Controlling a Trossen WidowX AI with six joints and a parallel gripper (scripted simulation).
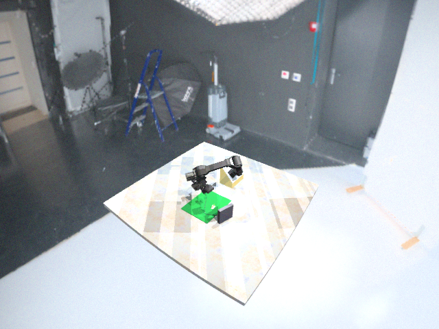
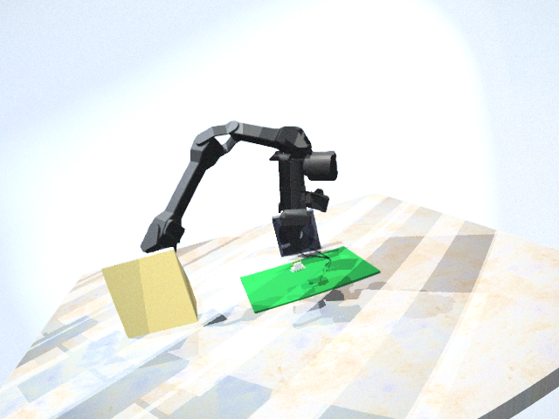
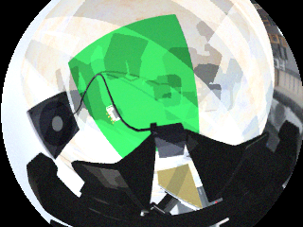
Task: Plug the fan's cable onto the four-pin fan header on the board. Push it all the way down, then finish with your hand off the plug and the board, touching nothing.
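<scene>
Now: gripper tip 2 cm short of the green board, 4 cm to the right of it and 11 cm above it. From my gripper tip the other things lie so: black fan: 8 cm ahead, 22 cm to the left, 3 cm below; dark fan plug: 1 cm behind.
</scene>
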